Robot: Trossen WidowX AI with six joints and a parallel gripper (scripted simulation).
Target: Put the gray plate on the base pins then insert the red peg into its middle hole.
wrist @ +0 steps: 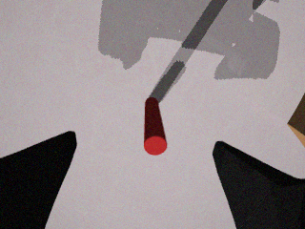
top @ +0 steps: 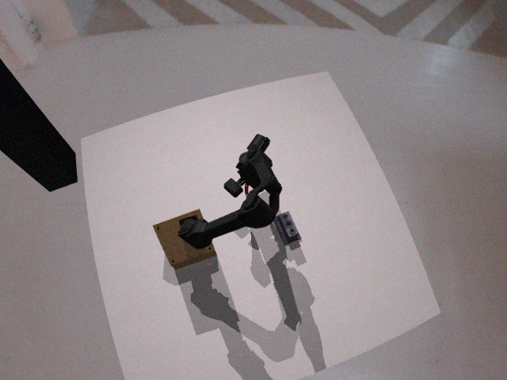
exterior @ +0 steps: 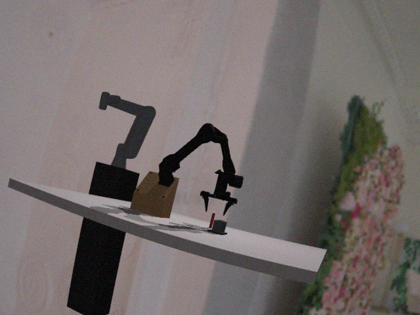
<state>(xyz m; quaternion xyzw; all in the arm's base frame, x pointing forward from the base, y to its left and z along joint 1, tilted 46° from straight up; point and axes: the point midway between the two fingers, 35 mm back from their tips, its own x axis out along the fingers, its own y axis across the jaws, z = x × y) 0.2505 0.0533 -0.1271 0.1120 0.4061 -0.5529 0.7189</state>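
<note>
The red peg is 40 mm below my gripper tip. Also, from my gripper tip: dark base (100 mm ahead, 190 mm to the right, 70 mm below); then gray plate (100 mm ahead, 190 mm to the right, 30 mm below).
</note>
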